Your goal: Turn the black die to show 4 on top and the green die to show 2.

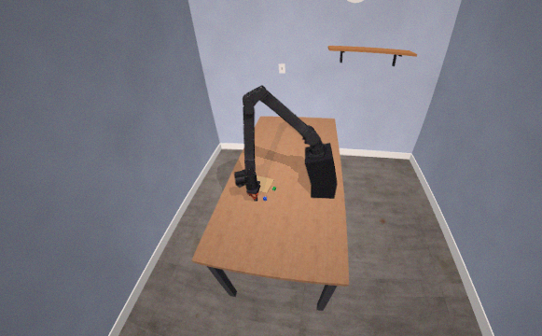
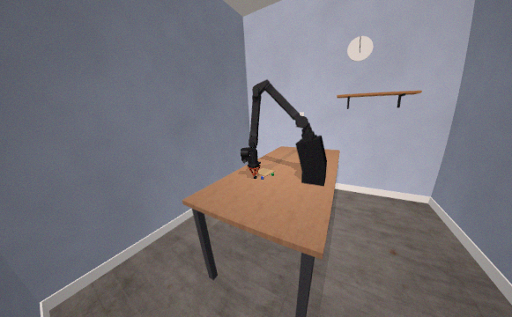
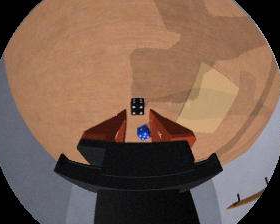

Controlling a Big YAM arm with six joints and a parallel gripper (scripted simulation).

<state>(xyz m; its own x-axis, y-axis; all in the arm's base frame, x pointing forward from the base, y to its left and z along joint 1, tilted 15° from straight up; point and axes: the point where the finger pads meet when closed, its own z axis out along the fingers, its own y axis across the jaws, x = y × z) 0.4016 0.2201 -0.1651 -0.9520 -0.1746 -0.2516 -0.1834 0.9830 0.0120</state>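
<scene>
Now: the black die 30 mm below my hand. Also, from my hand: green die: 120 mm to the right, 80 mm behind, 30 mm below; then blue die: 60 mm behind, 30 mm below, 20 mm to the right; then tan mat: 150 mm to the right, 30 mm below, 20 mm ahead.
</scene>
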